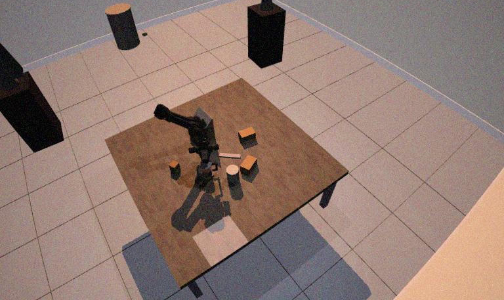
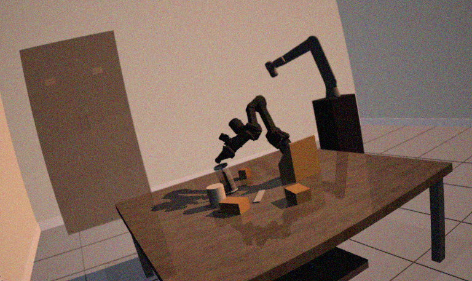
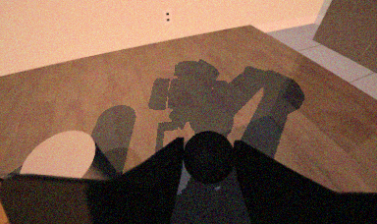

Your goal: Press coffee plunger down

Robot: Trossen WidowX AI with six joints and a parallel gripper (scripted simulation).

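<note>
Now: the coffee press 20 mm behind my gripper tip, 20 mm to the left of it and 90 mm below it. Round my gripper tip: flat stick: 100 mm behind, 210 mm to the left, 180 mm below.
</note>
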